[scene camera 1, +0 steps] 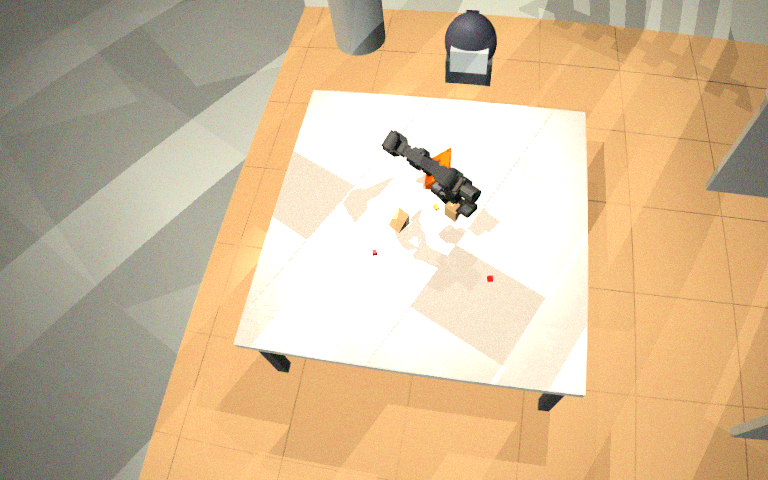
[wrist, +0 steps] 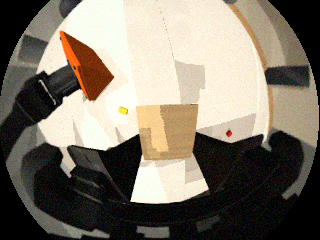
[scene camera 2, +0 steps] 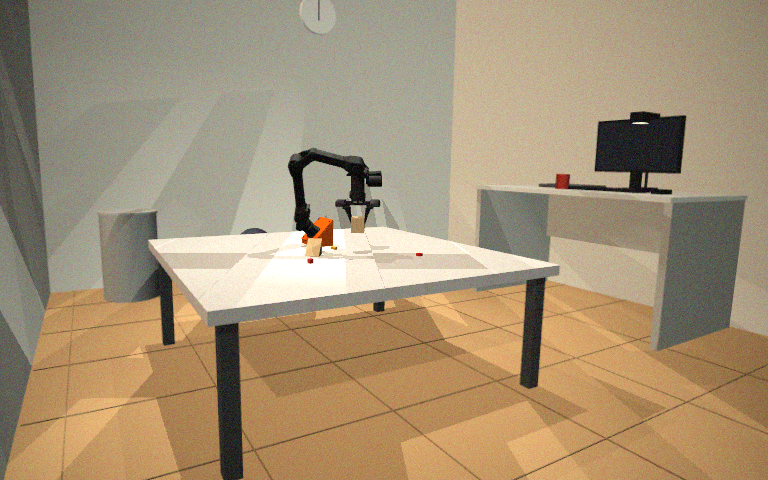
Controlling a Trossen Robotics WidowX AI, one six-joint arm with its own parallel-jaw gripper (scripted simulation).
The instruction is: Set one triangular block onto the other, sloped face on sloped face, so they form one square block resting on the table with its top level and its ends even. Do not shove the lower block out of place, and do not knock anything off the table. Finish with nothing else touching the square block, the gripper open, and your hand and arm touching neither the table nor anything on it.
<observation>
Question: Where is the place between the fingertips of the gripper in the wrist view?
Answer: At 166,134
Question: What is the gripper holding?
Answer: A tan triangular block.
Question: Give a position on a tan triangular block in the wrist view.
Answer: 167,132
</observation>
